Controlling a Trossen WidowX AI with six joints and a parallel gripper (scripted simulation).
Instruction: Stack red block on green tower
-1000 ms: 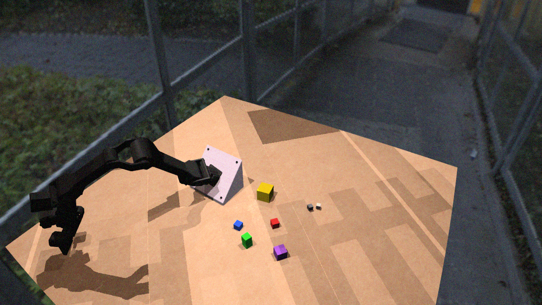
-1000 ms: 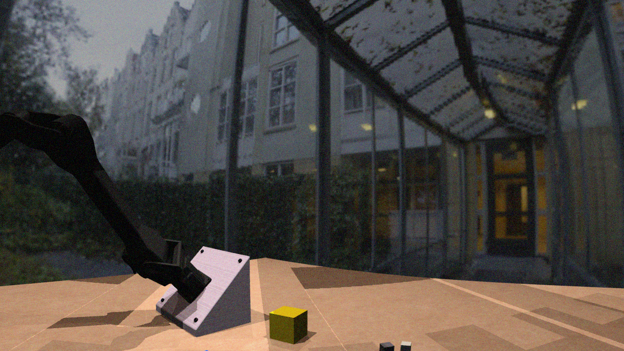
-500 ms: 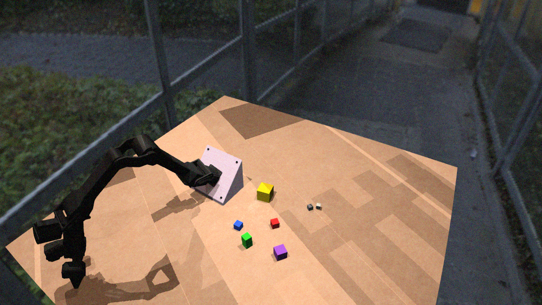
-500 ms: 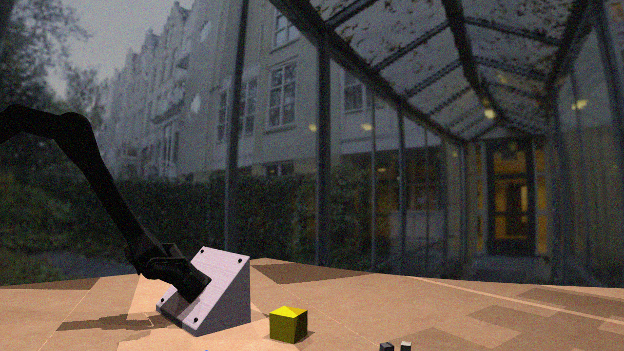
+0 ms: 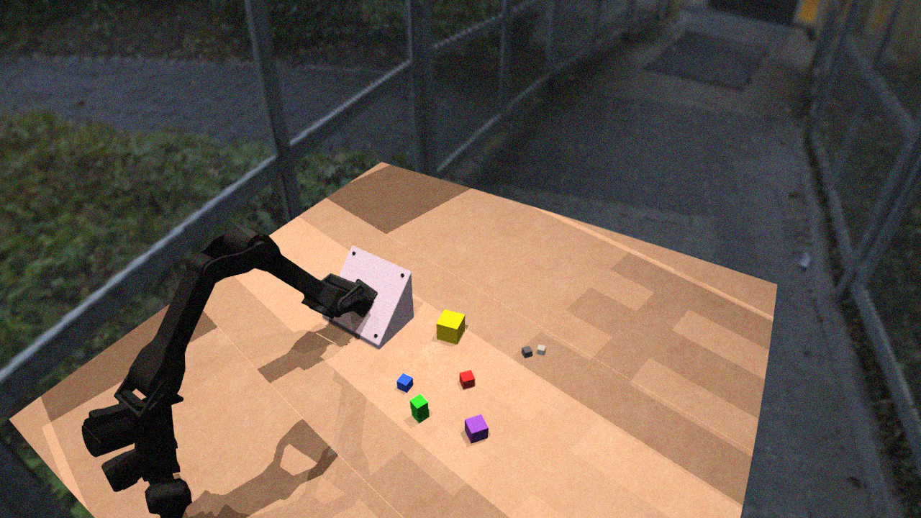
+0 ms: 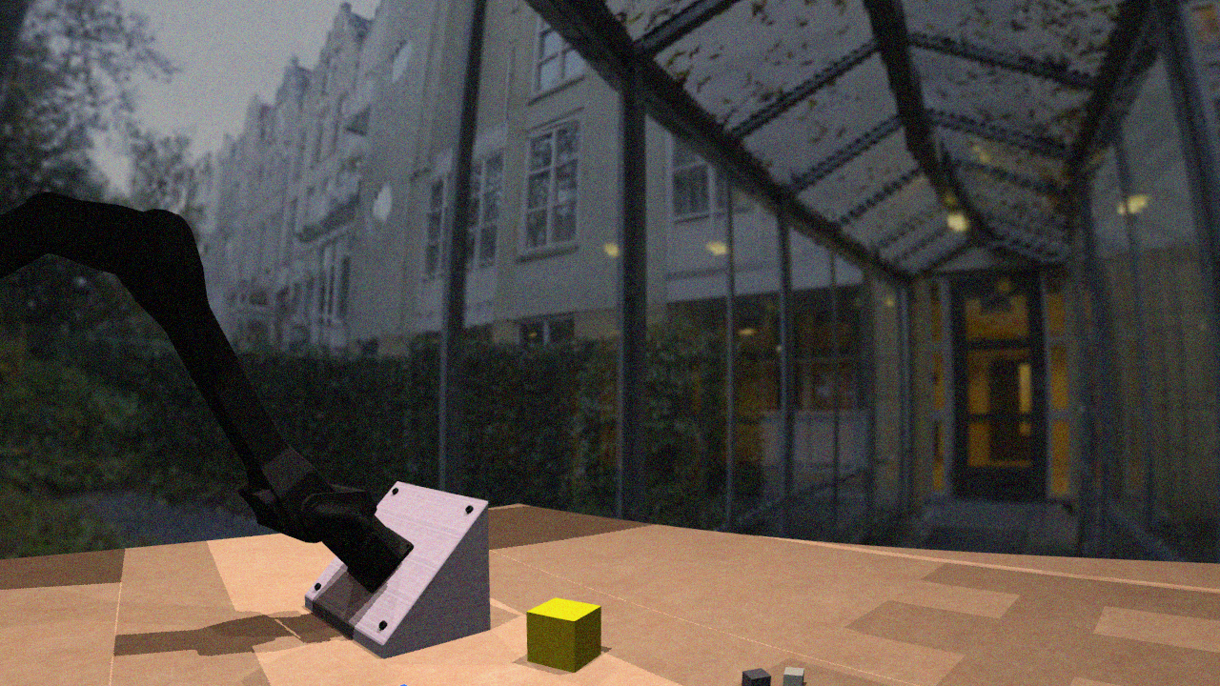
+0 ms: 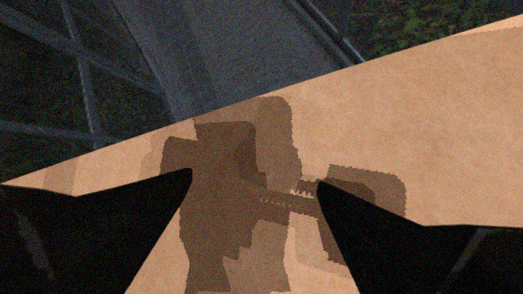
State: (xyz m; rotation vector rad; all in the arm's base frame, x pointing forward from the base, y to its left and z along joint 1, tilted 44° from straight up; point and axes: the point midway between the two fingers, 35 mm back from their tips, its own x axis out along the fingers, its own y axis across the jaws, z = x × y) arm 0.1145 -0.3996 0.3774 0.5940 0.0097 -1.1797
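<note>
Right now my gripper tip is 49 cm to the right of the purple block and 26 cm short of it. Also, from my gripper tip: red block 57 cm to the left, 17 cm ahead, 1 cm below; then blue block 48 cm to the left, 8 cm ahead, 1 cm below; then yellow block 65 cm to the left, 6 cm ahead.
</note>
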